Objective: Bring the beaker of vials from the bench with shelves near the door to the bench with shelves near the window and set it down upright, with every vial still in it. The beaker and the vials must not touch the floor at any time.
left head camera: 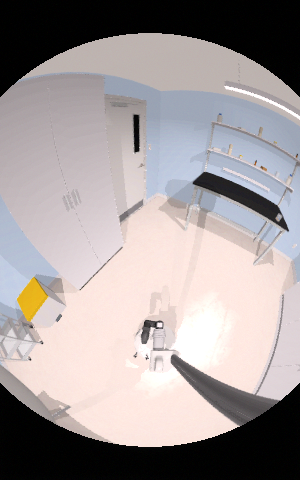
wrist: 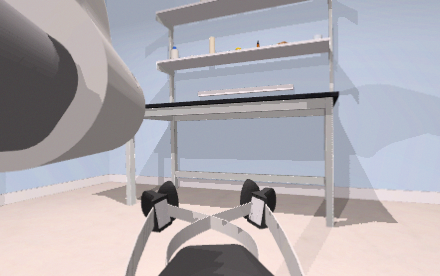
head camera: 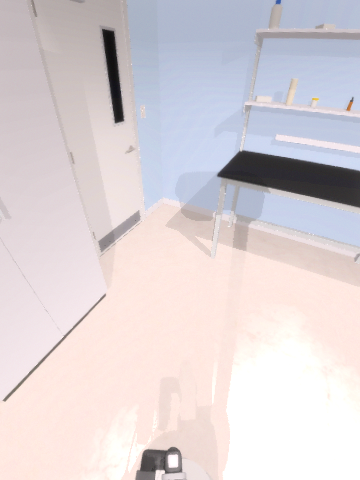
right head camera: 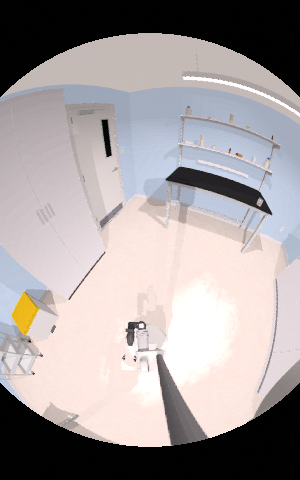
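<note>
A small clear beaker (left head camera: 278, 217) (right head camera: 259, 201) stands upright near the right end of the black top of the bench with shelves by the door (head camera: 300, 181) (left head camera: 235, 193) (right head camera: 215, 184) (wrist: 250, 109). Its vials are too small to make out. The beaker does not show in the head camera view or the wrist view. My gripper (left head camera: 141, 355) (right head camera: 129, 358) (wrist: 209, 195) is open and empty, low beside my base, with floor between it and the bench. In the wrist view its fingers point towards the bench. The bench near the window does not show.
A tall white cabinet (head camera: 40, 175) (left head camera: 80, 150) (right head camera: 30, 165) stands left of the door (head camera: 85, 125) (right head camera: 95, 165). A yellow-lidded bin (left head camera: 34, 299) (right head camera: 25, 313) and a wheeled cart are at the far left. Another white cabinet (left head camera: 287, 345) (right head camera: 290, 325) stands at the right. Bottles stand on the bench's shelves.
</note>
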